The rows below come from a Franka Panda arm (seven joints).
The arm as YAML. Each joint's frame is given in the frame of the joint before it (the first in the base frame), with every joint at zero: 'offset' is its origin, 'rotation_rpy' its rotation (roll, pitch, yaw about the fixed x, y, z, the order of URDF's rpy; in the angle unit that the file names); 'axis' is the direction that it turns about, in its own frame. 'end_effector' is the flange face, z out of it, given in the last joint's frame.
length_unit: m
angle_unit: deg
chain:
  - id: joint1
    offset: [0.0, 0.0, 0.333]
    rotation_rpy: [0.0, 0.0, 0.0]
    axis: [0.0, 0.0, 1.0]
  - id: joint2
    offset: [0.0, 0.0, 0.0]
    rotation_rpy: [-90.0, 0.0, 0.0]
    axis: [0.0, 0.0, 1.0]
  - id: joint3
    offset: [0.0, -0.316, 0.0]
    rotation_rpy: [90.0, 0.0, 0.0]
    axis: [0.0, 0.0, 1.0]
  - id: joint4
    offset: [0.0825, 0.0, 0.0]
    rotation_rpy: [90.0, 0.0, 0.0]
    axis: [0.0, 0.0, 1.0]
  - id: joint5
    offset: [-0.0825, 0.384, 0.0]
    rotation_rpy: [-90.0, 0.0, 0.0]
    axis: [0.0, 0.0, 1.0]
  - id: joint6
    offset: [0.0, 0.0, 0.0]
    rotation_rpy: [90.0, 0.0, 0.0]
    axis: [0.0, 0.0, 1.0]
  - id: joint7
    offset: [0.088, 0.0, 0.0]
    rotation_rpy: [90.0, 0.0, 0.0]
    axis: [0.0, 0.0, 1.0]
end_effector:
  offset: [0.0, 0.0, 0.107]
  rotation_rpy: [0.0, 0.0, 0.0]
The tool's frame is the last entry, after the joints.
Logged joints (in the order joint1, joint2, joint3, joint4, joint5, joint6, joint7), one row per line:
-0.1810 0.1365 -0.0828 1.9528 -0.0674 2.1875 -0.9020
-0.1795 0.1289 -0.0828 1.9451 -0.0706 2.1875 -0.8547
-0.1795 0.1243 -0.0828 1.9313 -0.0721 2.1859 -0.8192
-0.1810 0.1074 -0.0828 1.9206 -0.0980 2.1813 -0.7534
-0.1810 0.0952 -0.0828 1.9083 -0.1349 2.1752 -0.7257
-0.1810 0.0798 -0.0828 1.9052 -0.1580 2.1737 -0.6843
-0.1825 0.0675 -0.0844 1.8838 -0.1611 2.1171 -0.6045
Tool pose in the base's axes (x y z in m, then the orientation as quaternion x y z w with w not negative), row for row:
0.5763 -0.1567 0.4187 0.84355 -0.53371 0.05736 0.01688
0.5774 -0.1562 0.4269 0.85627 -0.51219 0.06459 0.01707
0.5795 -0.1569 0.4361 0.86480 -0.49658 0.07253 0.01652
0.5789 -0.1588 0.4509 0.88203 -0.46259 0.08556 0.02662
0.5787 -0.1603 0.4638 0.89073 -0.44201 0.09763 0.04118
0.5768 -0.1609 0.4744 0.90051 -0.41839 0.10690 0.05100
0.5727 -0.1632 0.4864 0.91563 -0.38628 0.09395 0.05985
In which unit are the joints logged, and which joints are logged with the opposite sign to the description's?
The joints are logged in radians. Opposite sign: joint4, joint7.
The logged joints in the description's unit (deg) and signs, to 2 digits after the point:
-10.37 7.82 -4.74 -111.89 -3.86 125.33 51.68
-10.28 7.39 -4.74 -111.45 -4.05 125.33 48.97
-10.28 7.12 -4.74 -110.66 -4.13 125.24 46.94
-10.37 6.15 -4.74 -110.04 -5.61 124.98 43.17
-10.37 5.45 -4.74 -109.34 -7.73 124.63 41.58
-10.37 4.57 -4.74 -109.16 -9.05 124.54 39.21
-10.46 3.87 -4.84 -107.93 -9.23 121.30 34.64

